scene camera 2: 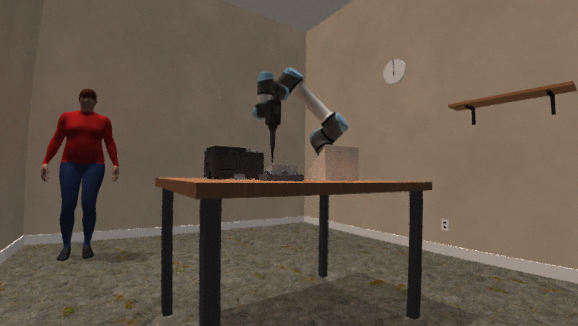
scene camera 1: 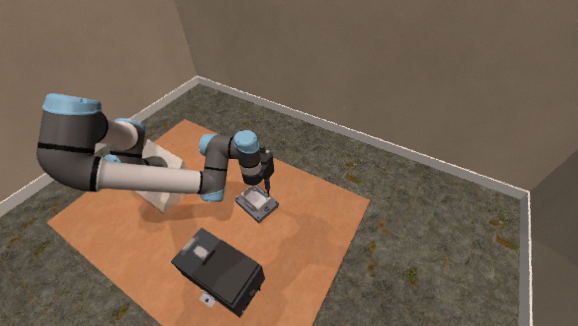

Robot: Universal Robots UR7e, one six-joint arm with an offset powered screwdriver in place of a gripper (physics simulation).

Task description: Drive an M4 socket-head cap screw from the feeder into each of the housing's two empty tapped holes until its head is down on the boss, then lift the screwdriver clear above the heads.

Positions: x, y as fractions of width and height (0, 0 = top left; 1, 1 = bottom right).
Labels:
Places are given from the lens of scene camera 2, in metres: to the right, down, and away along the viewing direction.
black screw feeder (scene camera 2: 0.44, 0.51): -0.19, 0.01, 1.42

